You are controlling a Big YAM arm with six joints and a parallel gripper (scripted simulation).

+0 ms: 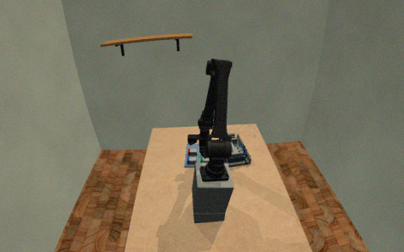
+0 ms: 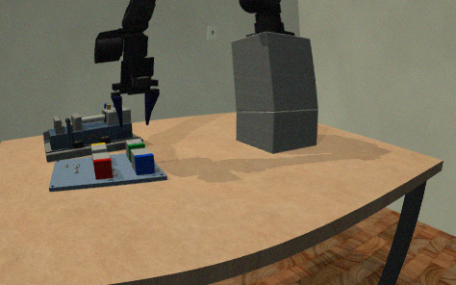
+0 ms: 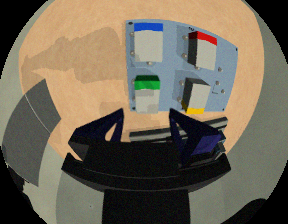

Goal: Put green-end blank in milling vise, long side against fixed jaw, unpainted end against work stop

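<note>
The green-ended blank is 60 mm below my hand. The rest, counted from my hand: yellow-ended blank (90 mm ahead, 60 mm below, 20 mm to the right); then blue-ended blank (90 mm to the left, 60 mm below, 20 mm ahead); then plate (100 mm ahead, 80 mm below, 30 mm to the left).
</note>
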